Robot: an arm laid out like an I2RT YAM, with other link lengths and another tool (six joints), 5 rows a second.
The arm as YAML. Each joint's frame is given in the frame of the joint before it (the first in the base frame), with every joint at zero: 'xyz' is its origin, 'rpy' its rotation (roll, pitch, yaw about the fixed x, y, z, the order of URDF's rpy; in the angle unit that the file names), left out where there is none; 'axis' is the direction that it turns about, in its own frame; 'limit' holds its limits. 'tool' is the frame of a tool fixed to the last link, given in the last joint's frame.
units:
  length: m
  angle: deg
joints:
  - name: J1
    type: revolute
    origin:
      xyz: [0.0, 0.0, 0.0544]
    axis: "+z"
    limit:
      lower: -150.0
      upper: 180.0
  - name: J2
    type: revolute
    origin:
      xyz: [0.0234, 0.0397, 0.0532]
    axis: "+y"
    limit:
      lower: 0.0
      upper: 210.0
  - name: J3
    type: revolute
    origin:
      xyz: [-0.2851, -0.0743, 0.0]
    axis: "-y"
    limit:
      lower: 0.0
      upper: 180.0
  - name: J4
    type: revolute
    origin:
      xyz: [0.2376, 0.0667, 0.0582]
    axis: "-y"
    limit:
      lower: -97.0
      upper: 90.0
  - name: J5
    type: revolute
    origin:
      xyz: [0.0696, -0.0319, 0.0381]
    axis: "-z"
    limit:
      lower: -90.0
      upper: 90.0
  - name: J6
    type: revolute
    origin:
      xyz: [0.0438, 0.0, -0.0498]
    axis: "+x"
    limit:
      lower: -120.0
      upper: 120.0
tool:
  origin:
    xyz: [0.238, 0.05, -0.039]
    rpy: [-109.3, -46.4, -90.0]
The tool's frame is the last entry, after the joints.
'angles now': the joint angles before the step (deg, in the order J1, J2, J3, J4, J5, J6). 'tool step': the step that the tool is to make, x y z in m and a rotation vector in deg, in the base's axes. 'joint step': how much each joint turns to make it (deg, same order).
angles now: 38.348 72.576 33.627 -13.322 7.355 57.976
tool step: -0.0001 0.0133 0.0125 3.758 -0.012 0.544
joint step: -0.627 -0.798 -0.071 1.503 -3.034 0.945
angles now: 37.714 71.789 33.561 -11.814 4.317 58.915
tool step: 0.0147 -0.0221 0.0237 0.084 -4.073 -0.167
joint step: -5.556 -5.279 -0.174 -1.388 -1.905 -5.533
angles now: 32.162 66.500 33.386 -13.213 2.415 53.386
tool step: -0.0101 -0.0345 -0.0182 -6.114 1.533 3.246
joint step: -6.501 -1.022 0.461 -5.634 -3.022 -10.346
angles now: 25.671 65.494 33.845 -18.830 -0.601 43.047
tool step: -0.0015 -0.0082 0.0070 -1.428 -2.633 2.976
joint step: -2.550 -2.743 -0.525 -0.556 -1.759 -5.759
